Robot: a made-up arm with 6 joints. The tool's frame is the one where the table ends. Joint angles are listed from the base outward.
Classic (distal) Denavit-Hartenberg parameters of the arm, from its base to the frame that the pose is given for. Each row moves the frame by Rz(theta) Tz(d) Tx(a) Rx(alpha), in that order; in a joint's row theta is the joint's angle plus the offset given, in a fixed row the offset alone. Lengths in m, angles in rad.
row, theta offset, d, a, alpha
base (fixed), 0, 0.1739, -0.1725, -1.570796
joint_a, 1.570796, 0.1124, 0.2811, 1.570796
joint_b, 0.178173, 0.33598, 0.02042, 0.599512
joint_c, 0, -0.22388, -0.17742, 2.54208
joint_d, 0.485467, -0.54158, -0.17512, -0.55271
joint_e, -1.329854, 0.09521, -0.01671, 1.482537
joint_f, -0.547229, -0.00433, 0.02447, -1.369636
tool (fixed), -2.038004, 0.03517, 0, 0
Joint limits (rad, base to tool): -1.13..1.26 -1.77..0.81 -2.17..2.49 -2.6..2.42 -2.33..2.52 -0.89..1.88
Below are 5 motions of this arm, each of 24 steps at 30 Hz.
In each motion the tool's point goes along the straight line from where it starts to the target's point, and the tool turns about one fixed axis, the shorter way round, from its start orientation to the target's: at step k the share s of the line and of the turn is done. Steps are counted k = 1, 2, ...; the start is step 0. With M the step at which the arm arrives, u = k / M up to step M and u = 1 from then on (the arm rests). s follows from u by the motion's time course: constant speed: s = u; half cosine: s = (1 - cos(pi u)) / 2; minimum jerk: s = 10 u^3 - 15 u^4 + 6 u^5.
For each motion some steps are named. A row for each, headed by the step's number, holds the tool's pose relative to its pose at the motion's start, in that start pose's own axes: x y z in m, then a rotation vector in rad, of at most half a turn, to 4 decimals.
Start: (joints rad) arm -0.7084 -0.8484 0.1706 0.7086 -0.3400 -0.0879
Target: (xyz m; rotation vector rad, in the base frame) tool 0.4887 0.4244 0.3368 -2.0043 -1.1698 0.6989
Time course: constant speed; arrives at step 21
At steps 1, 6, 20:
1: -0.0056 0.0044 -0.0017 0.0085 0.0093 0.0409
6: -0.0336 0.0261 -0.0103 0.0512 0.0558 0.2453
20: -0.1119 0.0872 -0.0343 0.1705 0.1861 0.8175

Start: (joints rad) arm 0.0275 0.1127 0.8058 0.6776 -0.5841 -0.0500
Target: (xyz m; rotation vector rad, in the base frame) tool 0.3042 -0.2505 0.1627 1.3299 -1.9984 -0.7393
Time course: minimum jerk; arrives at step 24
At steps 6, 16, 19, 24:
6: 0.0013 -0.0276 -0.0136 0.0689 -0.0278 -0.0710
16: 0.0099 -0.2110 -0.1041 0.5259 -0.2124 -0.5416
19: 0.0117 -0.2498 -0.1233 0.6226 -0.2515 -0.6413
24: 0.0125 -0.2670 -0.1318 0.6655 -0.2688 -0.6855

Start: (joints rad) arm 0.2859 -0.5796 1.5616 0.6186 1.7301 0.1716
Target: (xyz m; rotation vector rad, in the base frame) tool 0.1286 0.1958 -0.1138 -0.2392 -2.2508 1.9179
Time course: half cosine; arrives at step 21
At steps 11, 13, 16, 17, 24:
11: 0.1552 0.1557 0.0569 0.2219 -0.4210 -0.3639
13: 0.1971 0.1977 0.0723 0.2820 -0.5348 -0.4623
16: 0.2502 0.2510 0.0917 0.3579 -0.6789 -0.5868
17: 0.2637 0.2645 0.0966 0.3771 -0.7154 -0.6184
24: 0.2887 0.2897 0.1058 0.4130 -0.7834 -0.6772

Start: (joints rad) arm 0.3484 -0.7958 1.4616 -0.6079 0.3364 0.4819
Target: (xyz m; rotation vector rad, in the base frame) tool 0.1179 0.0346 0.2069 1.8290 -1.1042 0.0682
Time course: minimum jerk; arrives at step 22
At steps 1, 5, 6, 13, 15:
1: 0.0000 0.0001 0.0000 0.0003 0.0004 -0.0008
5: -0.0013 0.0088 -0.0044 0.0301 0.0341 -0.0728
6: -0.0020 0.0140 -0.0070 0.0479 0.0543 -0.1159
13: -0.0104 0.0724 -0.0363 0.2475 0.2809 -0.5994
15: -0.0127 0.0882 -0.0443 0.3014 0.3421 -0.7300

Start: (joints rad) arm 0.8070 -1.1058 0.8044 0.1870 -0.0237 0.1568
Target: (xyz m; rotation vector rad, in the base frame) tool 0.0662 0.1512 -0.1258 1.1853 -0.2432 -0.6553
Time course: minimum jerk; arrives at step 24
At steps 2, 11, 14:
2: -0.0010 -0.0008 0.0005 0.0032 0.0013 -0.0092
11: -0.0841 -0.0635 0.0445 0.2642 0.1088 -0.7662
14: -0.1301 -0.0983 0.0689 0.4088 0.1684 -1.1857

